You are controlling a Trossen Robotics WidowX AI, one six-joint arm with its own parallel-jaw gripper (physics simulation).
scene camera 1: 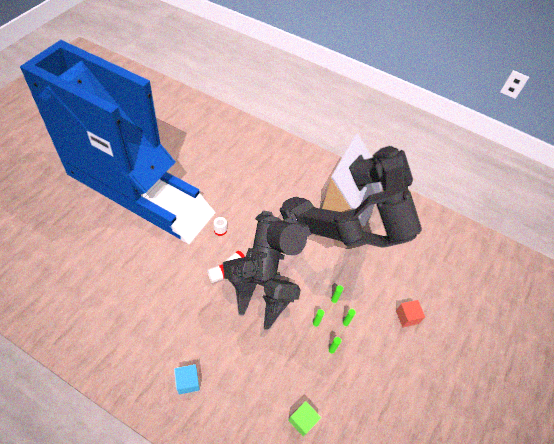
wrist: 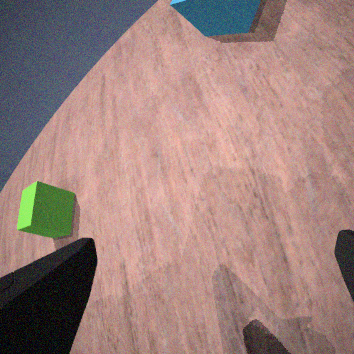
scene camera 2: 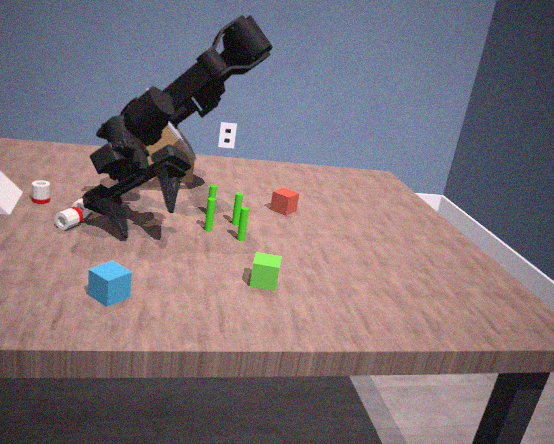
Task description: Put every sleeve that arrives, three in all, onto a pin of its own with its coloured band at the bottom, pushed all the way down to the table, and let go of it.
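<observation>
A white sleeve [scene camera 1: 220, 225] [scene camera 2: 40, 190] stands upright on the table near the chute's end, red band at the bottom. A second white sleeve [scene camera 1: 215, 274] [scene camera 2: 68, 220] lies on its side, its red band towards the arm. A third sleeve [scene camera 1: 233, 257] [scene camera 2: 86, 210] lies end to end with it, partly hidden behind the gripper; a red band shows at its far end in scene camera 1. My gripper [scene camera 1: 254, 321] [scene camera 2: 148, 225] [wrist: 221, 249] is open and empty, low over the table between the lying sleeves and the pins. Several bare green pins [scene camera 1: 319, 318] [scene camera 2: 210, 215] stand upright.
A blue chute [scene camera 1: 85, 125] with a white outlet plate [scene camera 1: 189, 226] stands at the left in scene camera 1. A blue cube [scene camera 1: 187, 379] [scene camera 2: 109, 284] [wrist: 225, 17], a green cube [scene camera 1: 305, 418] [scene camera 2: 266, 271] [wrist: 47, 210] and a red cube [scene camera 1: 410, 313] [scene camera 2: 285, 201] lie around the pins.
</observation>
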